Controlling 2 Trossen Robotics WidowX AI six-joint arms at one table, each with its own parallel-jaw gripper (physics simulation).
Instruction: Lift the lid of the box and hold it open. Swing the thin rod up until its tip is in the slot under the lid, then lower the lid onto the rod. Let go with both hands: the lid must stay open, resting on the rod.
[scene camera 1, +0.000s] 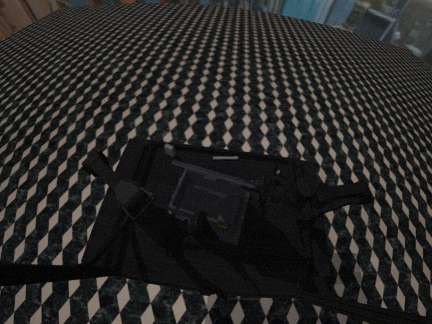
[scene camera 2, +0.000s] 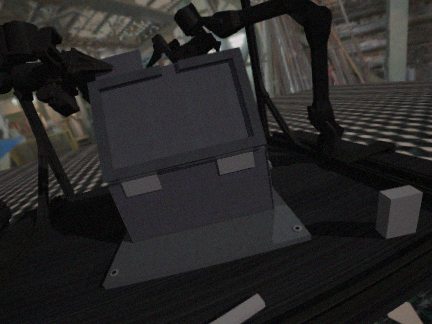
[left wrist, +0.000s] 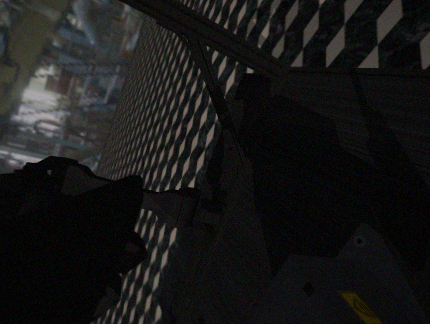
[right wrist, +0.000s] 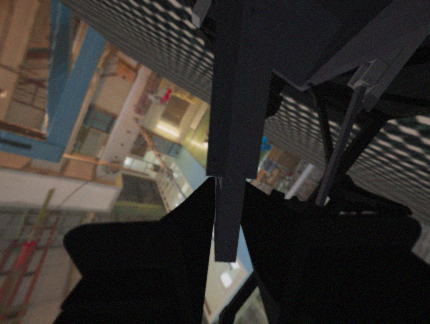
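Where they show: left gripper, fingertip midpoint: (scene camera 1: 209, 244) (left wrist: 256, 192); right gripper, fingertip midpoint: (scene camera 1: 241, 183) (scene camera 2: 114, 70) (right wrist: 224, 182); left arm's base, origin of the base link: (scene camera 2: 329, 151); right arm's base, origin of the base link: (scene camera 1: 301, 218) (scene camera 2: 6, 258) (left wrist: 215, 212).
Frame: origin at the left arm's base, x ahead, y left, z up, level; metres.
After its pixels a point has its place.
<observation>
The grey box (scene camera 2: 192, 199) @(x 0.451, y 0.119, z 0.061 m) stands on its baseplate (scene camera 2: 208, 247) @(x 0.451, y 0.188, z -0.007 m) (left wrist: 326, 283) @(x 0.522, y -0.099, z 0.108 m) with the lid (scene camera 2: 173, 112) @(x 0.438, y 0.081, z 0.232 m) (scene camera 1: 208, 193) raised steeply. My right gripper (right wrist: 224, 182) @(x 0.526, y 0.006, z 0.338 m) (scene camera 2: 102, 68) @(x 0.526, y 0.006, z 0.338 m) (scene camera 1: 260, 189) is shut on the lid's tab (right wrist: 226, 225) @(x 0.564, y -0.003, z 0.346 m) (scene camera 2: 123, 62) @(x 0.504, y 0.012, z 0.348 m) at the lid's top edge. The thin rod (right wrist: 339, 148) @(x 0.394, y -0.117, z 0.239 m) stands slanted under the lid, and its upper end reaches the lid's underside; I cannot tell if it sits in the slot. My left gripper (scene camera 2: 161, 53) (scene camera 1: 135, 200) is open and empty, off the lid, at its top edge. One of its dark fingers (left wrist: 95, 231) shows in the left wrist view.
A white strip (scene camera 2: 240, 310) @(x 0.441, y 0.319, z -0.009 m) lies on the dark table in front of the baseplate. A second white strip (scene camera 1: 225, 157) @(x 0.482, y 0.327, z -0.009 m) and a small white block (scene camera 1: 169, 149) @(x 0.161, y 0.293, z 0.052 m) lie near the table's far edge. A checkered floor (scene camera 1: 215, 64) surrounds the table.
</observation>
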